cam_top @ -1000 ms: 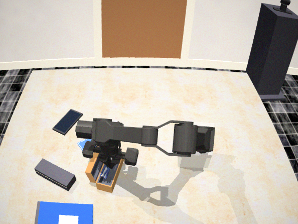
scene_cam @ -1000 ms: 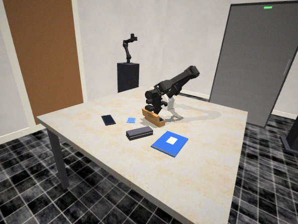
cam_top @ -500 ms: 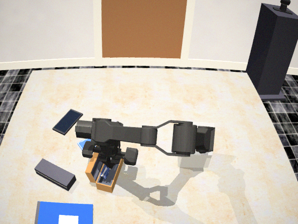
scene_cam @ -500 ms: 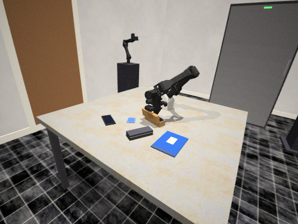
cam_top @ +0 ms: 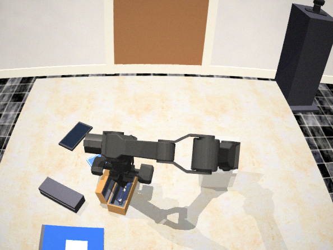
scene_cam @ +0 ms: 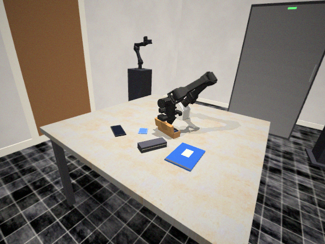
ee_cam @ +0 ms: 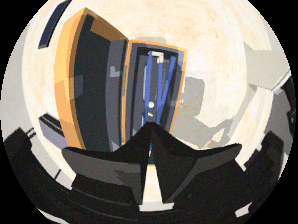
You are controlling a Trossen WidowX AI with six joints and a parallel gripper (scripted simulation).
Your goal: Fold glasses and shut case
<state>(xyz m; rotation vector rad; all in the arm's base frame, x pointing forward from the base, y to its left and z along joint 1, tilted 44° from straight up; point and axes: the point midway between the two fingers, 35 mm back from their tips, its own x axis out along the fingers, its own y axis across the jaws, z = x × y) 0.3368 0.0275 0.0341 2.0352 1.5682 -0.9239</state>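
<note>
My hand is 40 mm above the orange glasses case, 20 mm short of it and 10 mm to the left of it. The rest, counted from my hand: grey box: 220 mm ahead, 60 mm below, 10 mm to the left; then small blue card: 160 mm to the right, 90 mm ahead, 80 mm below.
</note>
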